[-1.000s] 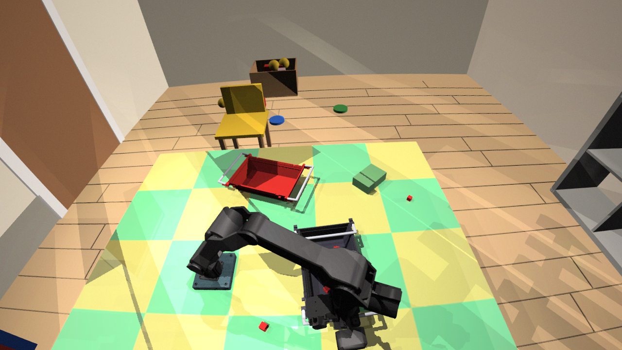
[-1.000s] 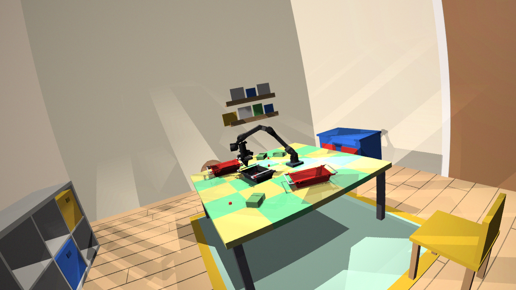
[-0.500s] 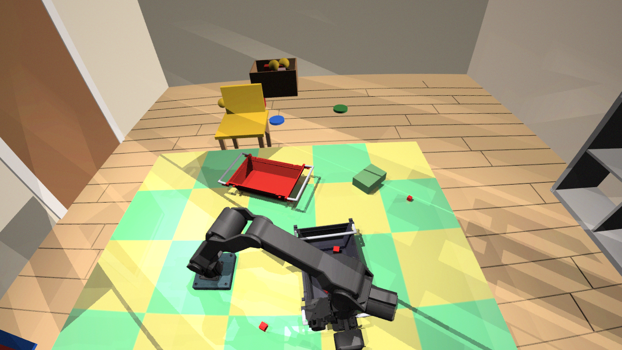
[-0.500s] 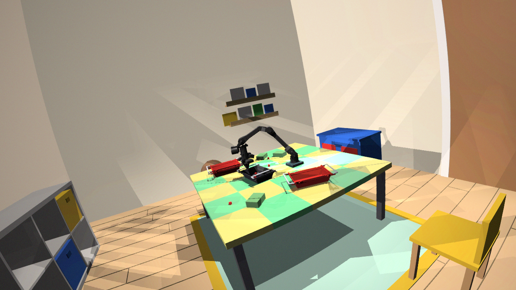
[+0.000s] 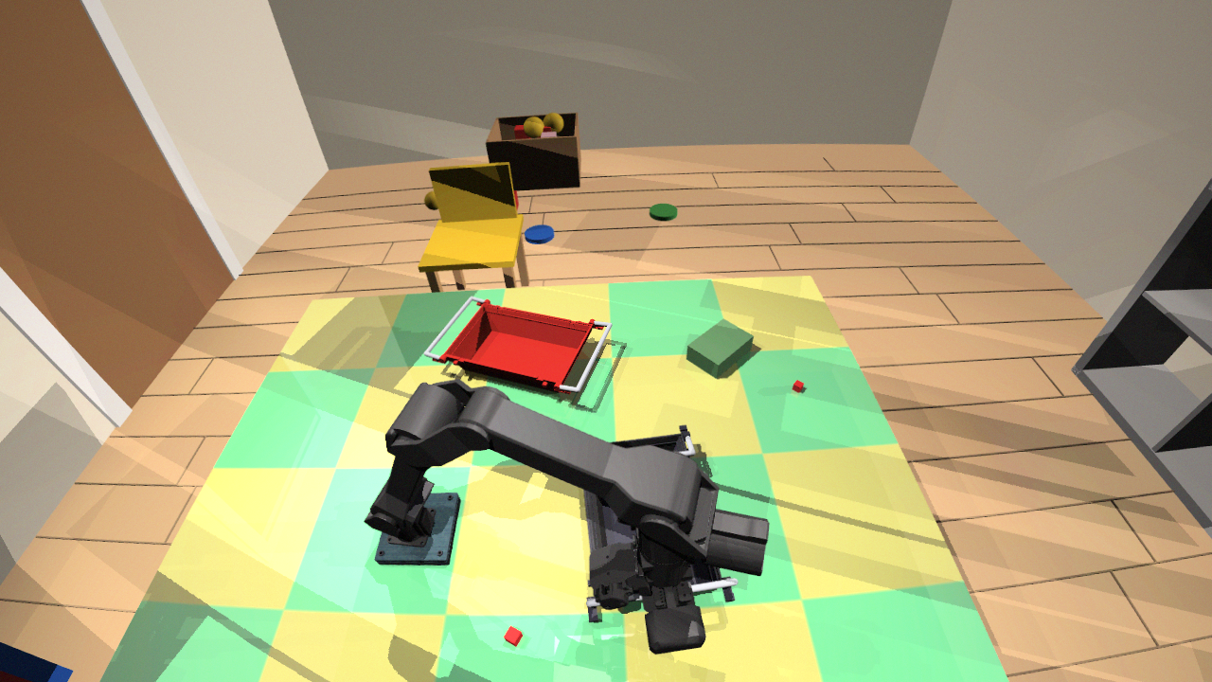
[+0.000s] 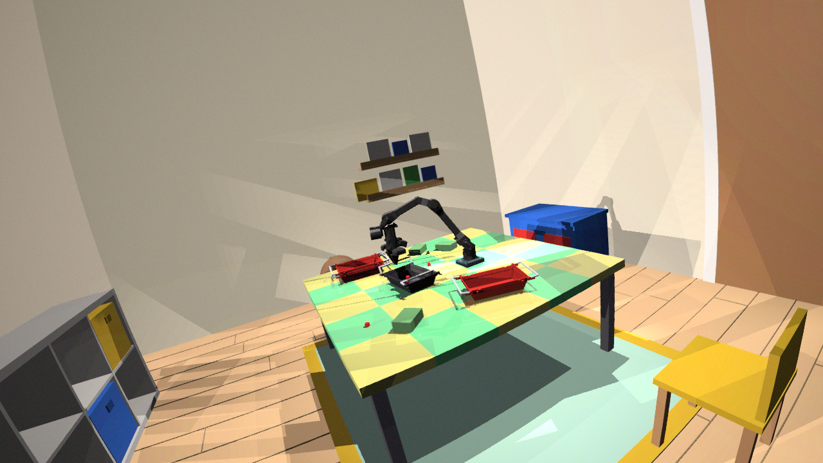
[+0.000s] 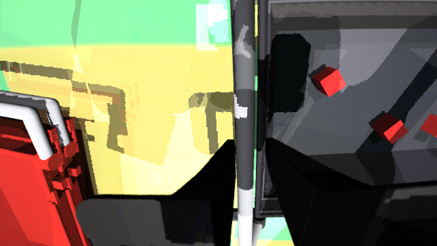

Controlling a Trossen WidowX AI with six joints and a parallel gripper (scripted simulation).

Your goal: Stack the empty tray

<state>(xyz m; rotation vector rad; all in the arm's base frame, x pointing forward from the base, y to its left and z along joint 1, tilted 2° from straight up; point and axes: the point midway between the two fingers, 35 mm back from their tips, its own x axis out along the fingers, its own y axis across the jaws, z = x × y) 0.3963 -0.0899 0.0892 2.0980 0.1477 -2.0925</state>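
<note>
Right now my gripper tip is 300 mm past the red tray, 500 mm to the right of it and 40 mm above it.
</note>
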